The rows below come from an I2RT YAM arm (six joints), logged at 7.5 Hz.
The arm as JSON. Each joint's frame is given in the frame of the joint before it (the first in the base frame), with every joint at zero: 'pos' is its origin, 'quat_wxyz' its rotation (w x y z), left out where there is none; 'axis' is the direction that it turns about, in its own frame. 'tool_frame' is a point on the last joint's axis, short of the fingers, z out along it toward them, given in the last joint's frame.
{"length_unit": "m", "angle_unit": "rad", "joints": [
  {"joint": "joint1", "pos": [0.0, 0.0, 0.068], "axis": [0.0, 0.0, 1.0]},
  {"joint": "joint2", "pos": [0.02, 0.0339, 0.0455], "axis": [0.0, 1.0, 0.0]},
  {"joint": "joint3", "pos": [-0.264, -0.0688, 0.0], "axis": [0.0, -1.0, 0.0]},
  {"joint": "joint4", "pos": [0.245, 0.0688, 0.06], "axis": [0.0, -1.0, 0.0]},
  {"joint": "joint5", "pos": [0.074, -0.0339, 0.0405], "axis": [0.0, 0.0, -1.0]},
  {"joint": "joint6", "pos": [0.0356, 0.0, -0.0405], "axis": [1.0, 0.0, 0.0]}
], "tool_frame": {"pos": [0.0, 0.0, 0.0], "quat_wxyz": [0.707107, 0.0, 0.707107, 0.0]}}
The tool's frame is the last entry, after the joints.
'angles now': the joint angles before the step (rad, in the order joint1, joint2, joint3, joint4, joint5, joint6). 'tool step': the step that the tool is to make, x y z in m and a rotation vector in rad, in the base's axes. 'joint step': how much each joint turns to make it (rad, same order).
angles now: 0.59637, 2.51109, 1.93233, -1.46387, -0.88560, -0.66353
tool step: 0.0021, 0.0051, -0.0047, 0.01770, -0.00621, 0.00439
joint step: 0.00648, 0.02301, 0.02497, 0.00928, -0.01086, -0.00498
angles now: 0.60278, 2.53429, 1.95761, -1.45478, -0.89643, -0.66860
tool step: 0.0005, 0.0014, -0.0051, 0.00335, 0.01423, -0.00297
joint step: 0.00141, 0.01825, 0.01032, -0.00309, -0.01165, -0.00154
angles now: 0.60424, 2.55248, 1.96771, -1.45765, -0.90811, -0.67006
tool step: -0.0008, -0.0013, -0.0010, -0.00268, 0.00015, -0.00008
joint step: -0.00130, -0.00387, -0.01175, 0.00607, 0.00244, -0.00020
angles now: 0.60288, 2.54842, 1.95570, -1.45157, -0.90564, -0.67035
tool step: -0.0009, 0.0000, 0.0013, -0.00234, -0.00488, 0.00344
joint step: 0.00144, -0.00647, -0.00584, 0.00251, 0.00509, 0.00058
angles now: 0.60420, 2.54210, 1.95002, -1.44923, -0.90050, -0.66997
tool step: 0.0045, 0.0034, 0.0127, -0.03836, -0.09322, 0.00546
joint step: 0.00467, -0.03546, 0.00956, 0.04945, 0.07752, 0.05227
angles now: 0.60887, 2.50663, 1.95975, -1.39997, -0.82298, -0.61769
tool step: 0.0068, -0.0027, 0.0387, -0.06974, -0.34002, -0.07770
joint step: 0.00031, -0.18886, -0.13218, 0.29254, 0.23111, 0.16613
